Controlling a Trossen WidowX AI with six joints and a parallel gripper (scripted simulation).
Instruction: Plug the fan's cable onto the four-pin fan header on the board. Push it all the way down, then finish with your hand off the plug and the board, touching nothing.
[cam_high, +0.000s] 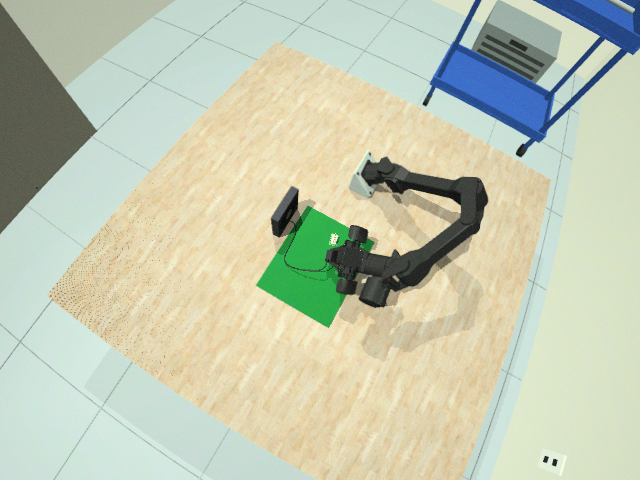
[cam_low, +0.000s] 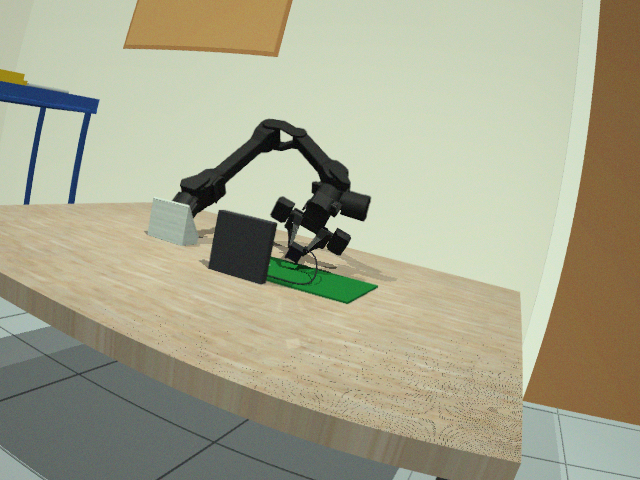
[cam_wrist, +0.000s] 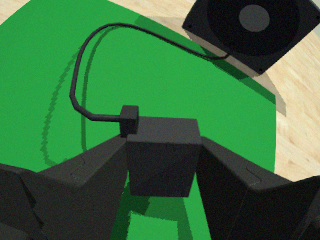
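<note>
Right now my gripper tip is 60 mm above the green board, 20 mm to the left of it and 20 mm short of it. Also, from my gripper tip: dark fan plug: 10 mm to the left, 10 mm below; then white four-pin header: 70 mm behind, 50 mm below, 10 mm to the right; then black fan: 170 mm to the right, 60 mm behind, 10 mm above.
</note>
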